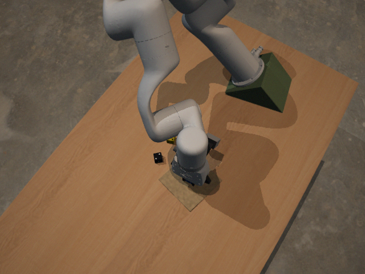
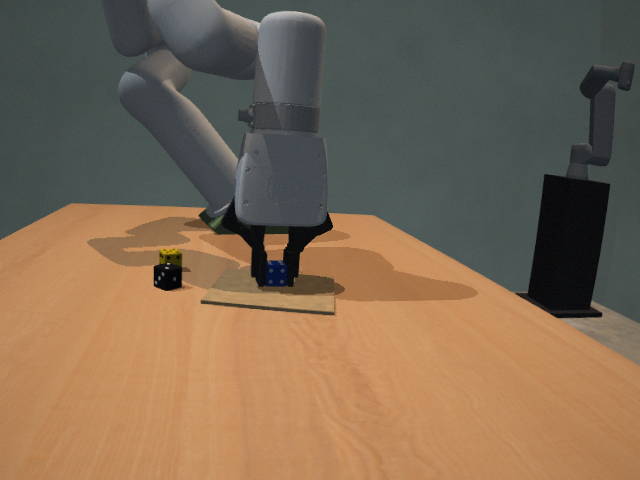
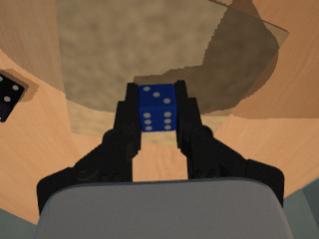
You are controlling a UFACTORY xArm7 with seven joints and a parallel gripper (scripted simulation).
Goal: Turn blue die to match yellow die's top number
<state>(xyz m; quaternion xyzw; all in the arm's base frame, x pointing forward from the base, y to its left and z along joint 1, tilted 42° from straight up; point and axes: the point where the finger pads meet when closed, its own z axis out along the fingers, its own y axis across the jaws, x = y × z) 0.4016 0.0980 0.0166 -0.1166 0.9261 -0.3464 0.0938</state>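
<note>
The blue die lies 1 cm below my hand. Round my hand: black die (12 cm to the right, 2 cm below, 1 cm ahead); yellow die (13 cm to the right, 7 cm behind, 2 cm below); tan mat (3 cm below).
</note>
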